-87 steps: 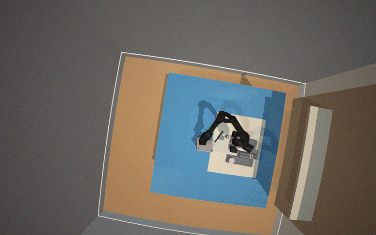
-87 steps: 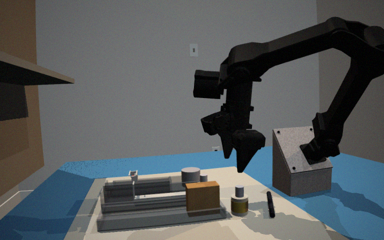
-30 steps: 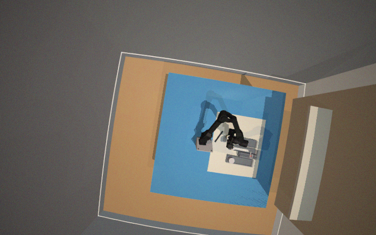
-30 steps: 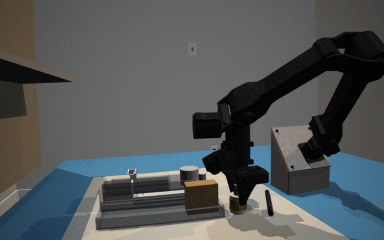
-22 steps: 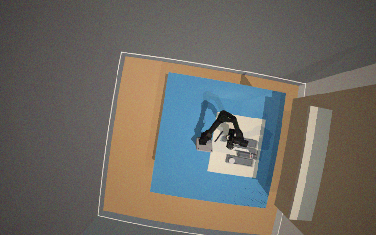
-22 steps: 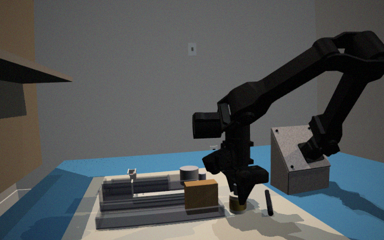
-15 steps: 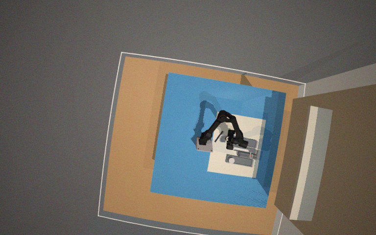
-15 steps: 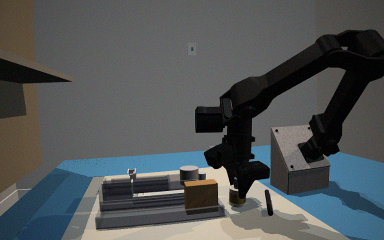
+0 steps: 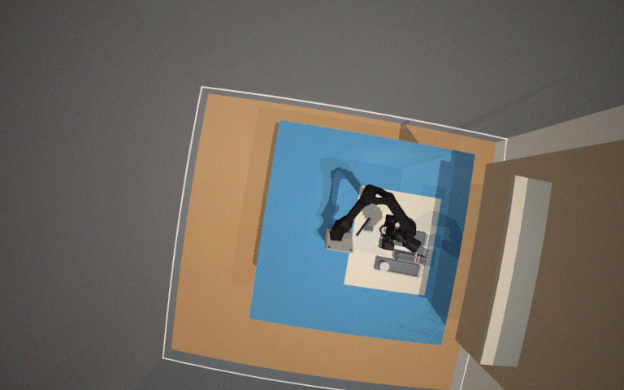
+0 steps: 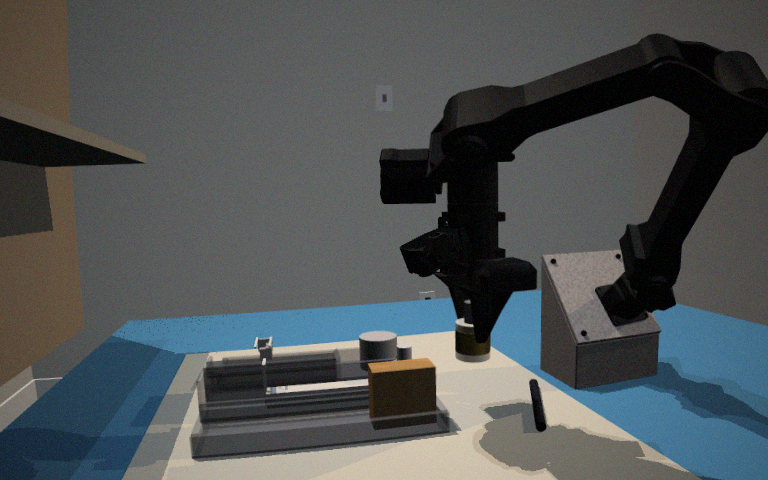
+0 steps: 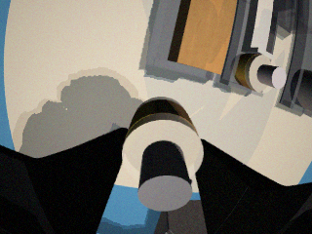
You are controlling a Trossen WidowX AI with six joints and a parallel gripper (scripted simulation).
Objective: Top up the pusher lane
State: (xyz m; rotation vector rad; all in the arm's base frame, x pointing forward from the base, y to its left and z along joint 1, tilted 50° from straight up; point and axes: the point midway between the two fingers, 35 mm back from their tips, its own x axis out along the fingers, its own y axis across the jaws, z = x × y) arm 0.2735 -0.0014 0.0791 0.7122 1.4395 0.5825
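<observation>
Right now the brown box is 80 mm ahead of my gripper tip, 70 mm below it and 30 mm to the right of it. Also, from my gripper tip: black pen (100 mm below, 90 mm behind, 10 mm to the right).
</observation>
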